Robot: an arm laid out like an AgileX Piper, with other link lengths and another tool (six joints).
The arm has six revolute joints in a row. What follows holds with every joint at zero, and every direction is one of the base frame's.
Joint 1 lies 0.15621 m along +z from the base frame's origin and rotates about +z.
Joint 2 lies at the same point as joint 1 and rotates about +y.
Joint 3 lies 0.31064 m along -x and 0.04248 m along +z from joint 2 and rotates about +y.
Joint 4 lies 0.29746 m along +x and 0.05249 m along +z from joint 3 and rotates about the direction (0.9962, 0, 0.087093).
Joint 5 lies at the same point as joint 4 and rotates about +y.
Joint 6 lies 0.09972 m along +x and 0.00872 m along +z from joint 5 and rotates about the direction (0.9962, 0, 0.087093).
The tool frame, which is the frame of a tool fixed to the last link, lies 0.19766 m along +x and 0.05 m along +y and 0.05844 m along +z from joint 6; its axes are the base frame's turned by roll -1.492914, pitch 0.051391 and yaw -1.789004 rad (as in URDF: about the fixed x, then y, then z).
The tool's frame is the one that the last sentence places.
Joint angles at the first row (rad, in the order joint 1, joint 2, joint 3, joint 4, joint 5, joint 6):
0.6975, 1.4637, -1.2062, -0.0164, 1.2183, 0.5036
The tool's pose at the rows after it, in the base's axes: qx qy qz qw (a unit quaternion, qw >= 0); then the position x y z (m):
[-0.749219 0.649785 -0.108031 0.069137 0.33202 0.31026 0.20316]
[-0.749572 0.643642 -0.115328 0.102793 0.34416 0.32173 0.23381]
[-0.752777 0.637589 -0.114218 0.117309 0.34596 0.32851 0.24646]
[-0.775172 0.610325 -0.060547 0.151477 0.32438 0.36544 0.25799]
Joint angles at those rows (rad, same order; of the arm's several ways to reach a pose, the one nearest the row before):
0.6975, 1.4637, -1.3104, 0.0000, 1.2183, 0.4950
0.6975, 1.4637, -1.3783, 0.0000, 1.2183, 0.4782
0.6975, 1.4637, -1.4052, 0.0113, 1.2183, 0.4604
0.6975, 1.4669, -1.4051, 0.1554, 1.1802, 0.3631

